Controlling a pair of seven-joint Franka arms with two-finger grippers.
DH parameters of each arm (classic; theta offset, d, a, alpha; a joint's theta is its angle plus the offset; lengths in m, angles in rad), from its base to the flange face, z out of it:
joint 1: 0 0.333 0 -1.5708
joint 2: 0 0 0 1.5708
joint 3: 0 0.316 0.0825 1.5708
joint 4: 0 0 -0.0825 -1.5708
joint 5: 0 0.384 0 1.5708
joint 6: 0 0 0.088 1.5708
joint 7: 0 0.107 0 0
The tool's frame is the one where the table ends.
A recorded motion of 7 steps. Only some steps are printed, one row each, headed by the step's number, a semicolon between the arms.
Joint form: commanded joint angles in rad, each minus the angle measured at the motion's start. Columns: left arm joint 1, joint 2, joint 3, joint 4, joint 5, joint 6, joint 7; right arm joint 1, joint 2, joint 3, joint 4, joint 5, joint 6, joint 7.
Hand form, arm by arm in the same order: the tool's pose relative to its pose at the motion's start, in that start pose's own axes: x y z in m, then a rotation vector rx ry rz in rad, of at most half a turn. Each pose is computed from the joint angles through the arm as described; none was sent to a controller.
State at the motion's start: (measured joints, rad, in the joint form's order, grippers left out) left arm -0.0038 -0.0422 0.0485 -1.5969 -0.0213 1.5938 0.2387; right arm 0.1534 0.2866 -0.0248 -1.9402 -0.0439 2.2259 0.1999
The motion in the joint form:
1: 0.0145 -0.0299 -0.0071 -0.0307 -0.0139 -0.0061 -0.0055; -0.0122 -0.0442 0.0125 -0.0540 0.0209 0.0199 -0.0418
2: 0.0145 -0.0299 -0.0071 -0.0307 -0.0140 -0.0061 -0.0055; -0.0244 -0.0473 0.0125 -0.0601 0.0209 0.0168 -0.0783
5: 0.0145 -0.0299 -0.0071 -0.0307 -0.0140 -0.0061 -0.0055; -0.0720 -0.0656 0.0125 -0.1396 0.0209 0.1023 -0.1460
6: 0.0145 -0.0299 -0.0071 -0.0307 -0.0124 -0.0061 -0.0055; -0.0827 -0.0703 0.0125 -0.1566 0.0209 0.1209 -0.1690
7: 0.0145 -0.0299 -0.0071 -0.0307 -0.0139 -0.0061 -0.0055; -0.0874 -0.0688 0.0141 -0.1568 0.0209 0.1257 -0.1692
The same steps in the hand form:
1: -0.0105 -0.0002 -0.0015 -0.0157 -0.0031 -0.0132; -0.0130 0.0020 -0.0045 0.0222 0.0063 -0.0288
2: -0.0105 -0.0002 -0.0015 -0.0158 -0.0031 -0.0132; -0.0138 0.0094 -0.0031 0.0211 0.0003 -0.0532
5: -0.0105 -0.0002 -0.0015 -0.0158 -0.0031 -0.0132; -0.0240 0.0382 0.0143 0.0242 0.0236 -0.0741
6: -0.0105 -0.0004 -0.0015 -0.0143 -0.0034 -0.0131; -0.0265 0.0446 0.0174 0.0245 0.0299 -0.0865
7: -0.0105 -0.0002 -0.0015 -0.0157 -0.0031 -0.0132; -0.0259 0.0463 0.0180 0.0250 0.0328 -0.0836

